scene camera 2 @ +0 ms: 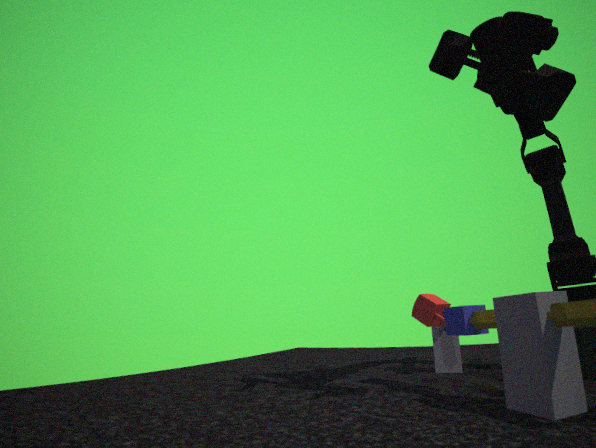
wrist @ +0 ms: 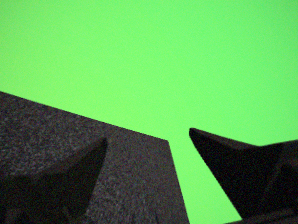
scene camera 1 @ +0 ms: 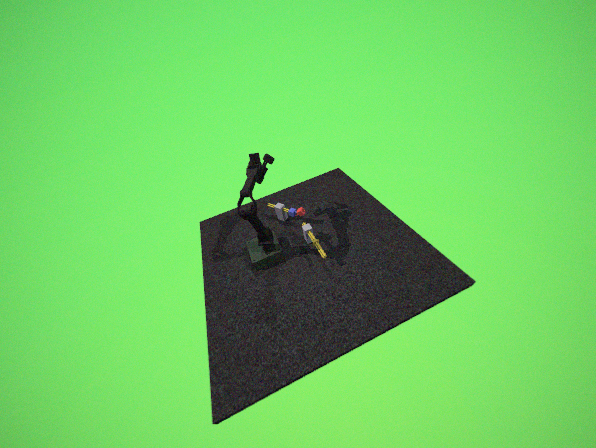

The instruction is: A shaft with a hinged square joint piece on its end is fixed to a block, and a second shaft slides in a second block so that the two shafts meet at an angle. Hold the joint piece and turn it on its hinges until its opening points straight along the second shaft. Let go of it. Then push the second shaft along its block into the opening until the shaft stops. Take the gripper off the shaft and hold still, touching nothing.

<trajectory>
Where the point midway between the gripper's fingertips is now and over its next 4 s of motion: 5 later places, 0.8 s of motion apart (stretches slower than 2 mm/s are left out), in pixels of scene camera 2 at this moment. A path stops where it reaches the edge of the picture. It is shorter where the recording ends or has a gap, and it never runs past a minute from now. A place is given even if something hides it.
My gripper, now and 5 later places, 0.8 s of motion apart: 481,61; 408,160; 383,231; 389,262; 389,264; 389,267
</trajectory>
